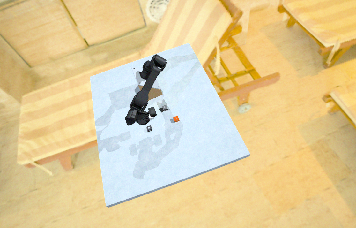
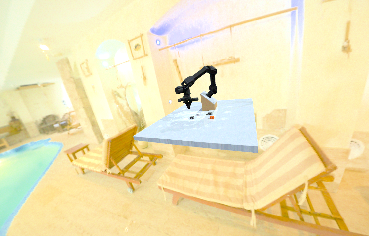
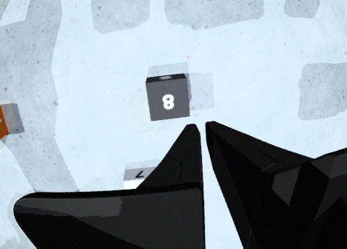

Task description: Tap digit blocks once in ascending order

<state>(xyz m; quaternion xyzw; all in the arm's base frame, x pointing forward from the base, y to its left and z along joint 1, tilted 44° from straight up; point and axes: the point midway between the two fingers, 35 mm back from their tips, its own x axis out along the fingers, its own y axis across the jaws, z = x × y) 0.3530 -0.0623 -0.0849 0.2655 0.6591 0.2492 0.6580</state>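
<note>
Now: gripper tip 9 cm above the black block, 1 cm to the right of it and 1 cm past it. From my gripper tip the other things lie so: white block: 9 cm below, 9 cm behind, 5 cm to the left; orange block: 20 cm to the left, 9 cm below; grey block: 16 cm to the left, 12 cm behind, 9 cm below.
</note>
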